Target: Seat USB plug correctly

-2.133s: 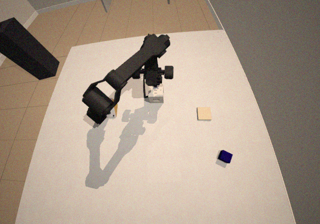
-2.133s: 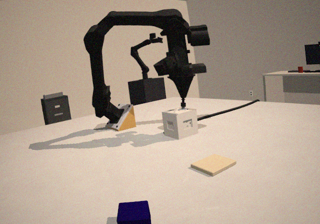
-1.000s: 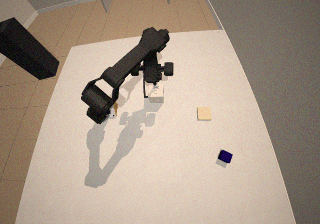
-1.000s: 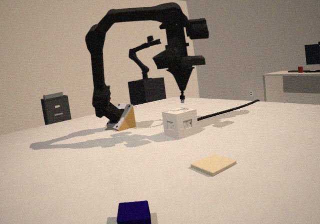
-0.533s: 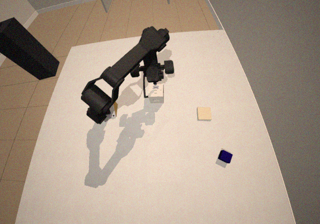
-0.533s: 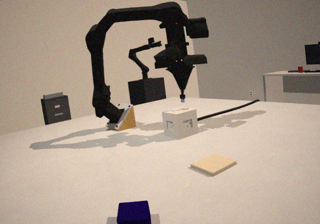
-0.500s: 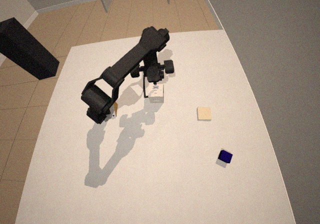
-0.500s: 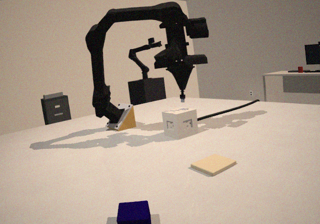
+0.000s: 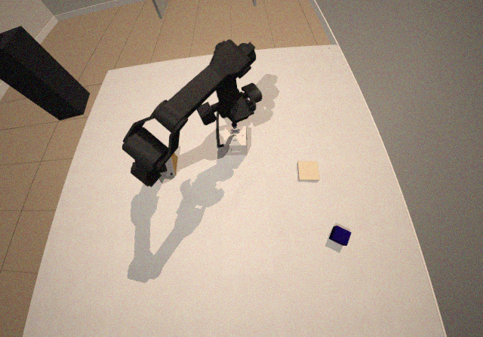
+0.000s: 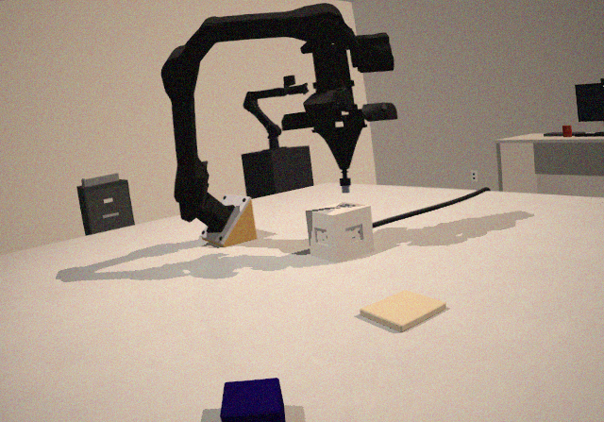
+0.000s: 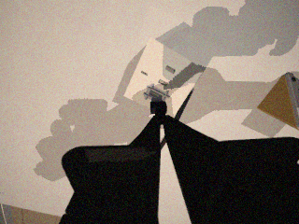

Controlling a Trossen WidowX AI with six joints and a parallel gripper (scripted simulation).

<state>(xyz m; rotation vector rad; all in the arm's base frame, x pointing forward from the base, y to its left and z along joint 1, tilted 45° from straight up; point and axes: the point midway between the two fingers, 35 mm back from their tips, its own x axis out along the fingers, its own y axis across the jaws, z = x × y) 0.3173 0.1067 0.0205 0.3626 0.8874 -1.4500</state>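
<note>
Now: the dark USB plug 20 mm below my gripper tip. From my gripper tip the other things lie so: dark blue block 260 mm ahead, 400 mm to the right, 120 mm below; flat tan pad 230 mm ahead, 170 mm to the right, 130 mm below; USB socket 70 mm below.
</note>
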